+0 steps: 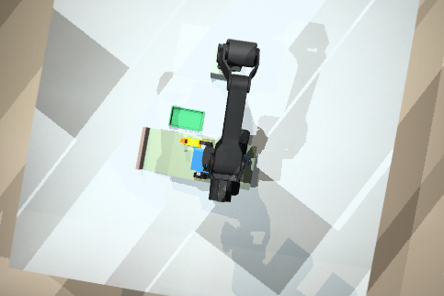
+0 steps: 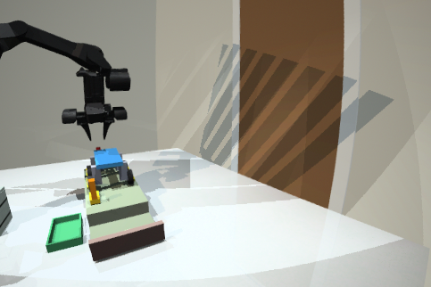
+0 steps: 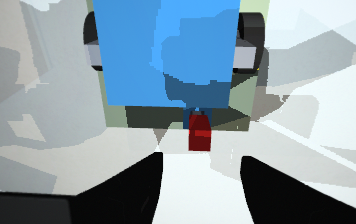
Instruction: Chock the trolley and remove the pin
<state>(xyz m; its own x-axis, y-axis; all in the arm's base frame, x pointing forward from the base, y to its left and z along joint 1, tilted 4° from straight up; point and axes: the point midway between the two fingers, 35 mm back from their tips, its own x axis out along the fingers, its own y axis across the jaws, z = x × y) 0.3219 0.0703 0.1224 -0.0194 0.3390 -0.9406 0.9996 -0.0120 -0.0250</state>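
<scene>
Now: gripper tip 2 cm to the right of the red-headed stop pin and 7 cm above it. From my gripper tip the other things lie so: yellow chock (3 cm behind, 16 cm to the right, 11 cm below); then blue trolley (2 cm ahead, 7 cm to the right, 8 cm below); then green tray (11 cm behind, 20 cm to the right, 20 cm below).
</scene>
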